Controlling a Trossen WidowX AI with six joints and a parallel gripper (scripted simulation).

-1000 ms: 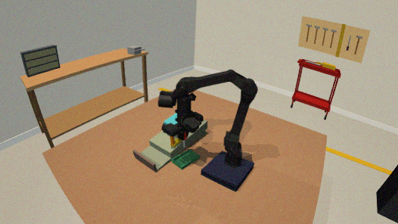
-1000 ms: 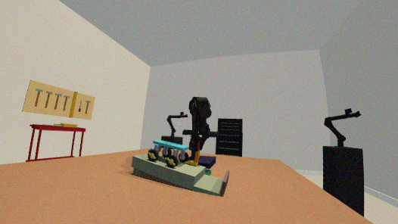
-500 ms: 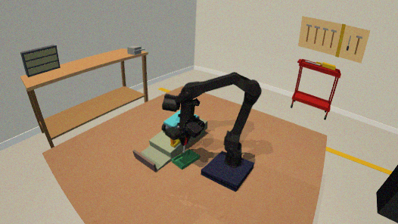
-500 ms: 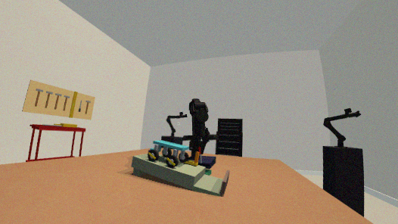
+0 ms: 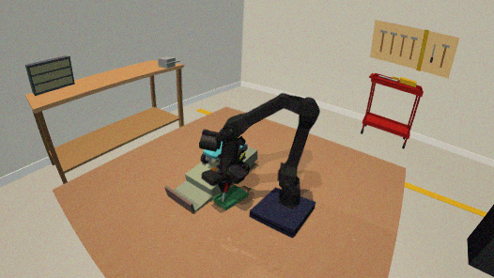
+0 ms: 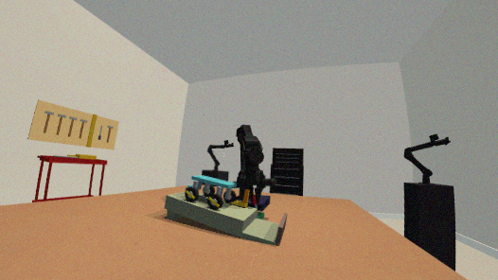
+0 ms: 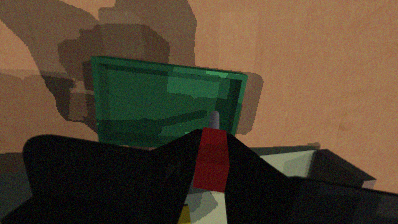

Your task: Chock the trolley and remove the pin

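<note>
The green tray is 60 mm below my gripper tip and 30 mm to the right of it. Also, from my gripper tip: red-headed stop pin (right at my gripper tip); yellow chock (70 mm ahead, 40 mm to the right, 20 mm above); ramp lip (140 mm to the left, 110 mm ahead, 30 mm below).
</note>
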